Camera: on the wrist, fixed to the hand. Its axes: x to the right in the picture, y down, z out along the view.
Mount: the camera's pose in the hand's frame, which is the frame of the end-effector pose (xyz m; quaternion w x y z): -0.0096 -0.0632 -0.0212 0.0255 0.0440 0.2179 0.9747
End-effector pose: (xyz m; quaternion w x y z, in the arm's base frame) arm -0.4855 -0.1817 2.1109 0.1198 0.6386 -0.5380 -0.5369
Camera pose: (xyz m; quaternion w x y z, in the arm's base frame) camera -0.4314 -0.1581 2.0784 0.6155 -0.3858 -0.6337 0.2659
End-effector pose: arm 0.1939 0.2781 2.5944 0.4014 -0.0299 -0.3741 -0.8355
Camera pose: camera 0.1619 0.2957 2.5378 0.9074 -0.1657 0.0703 0.3799
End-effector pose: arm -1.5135 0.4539 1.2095 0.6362 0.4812 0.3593 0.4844
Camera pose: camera -1.5186 0.4460 1.1428 0.5553 -0.2849 0.2999 -0.7214
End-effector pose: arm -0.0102 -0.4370 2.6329 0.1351 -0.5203 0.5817 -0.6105
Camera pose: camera 0.0049 -0.3994 2.6867 0.4946 0.6926 0.5245 -0.0229
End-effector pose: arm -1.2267 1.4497 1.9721 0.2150 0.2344 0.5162 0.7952
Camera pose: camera -1.2253 1.4525 1.9048 0.8924 -0.3453 0.1335 -0.2582
